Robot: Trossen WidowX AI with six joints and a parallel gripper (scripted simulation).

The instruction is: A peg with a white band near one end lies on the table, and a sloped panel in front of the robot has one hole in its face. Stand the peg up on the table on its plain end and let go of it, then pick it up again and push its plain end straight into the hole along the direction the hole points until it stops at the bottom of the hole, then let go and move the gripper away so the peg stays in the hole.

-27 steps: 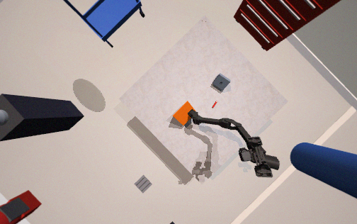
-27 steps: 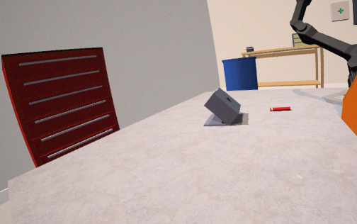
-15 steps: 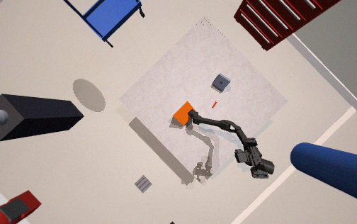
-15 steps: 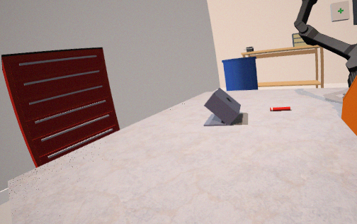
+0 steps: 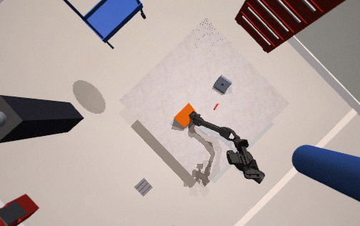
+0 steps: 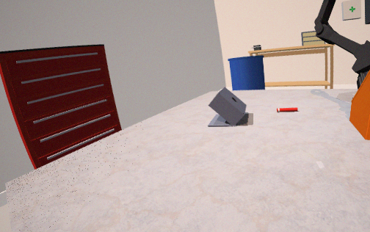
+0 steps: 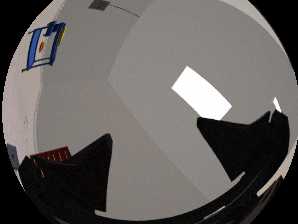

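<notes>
My gripper tip is 680 mm above the red peg, 240 mm short of it and 120 mm to the right of it. The rest, counted from my gripper tip: grey sloped panel 630 mm below, 410 mm ahead, 260 mm to the left.
</notes>
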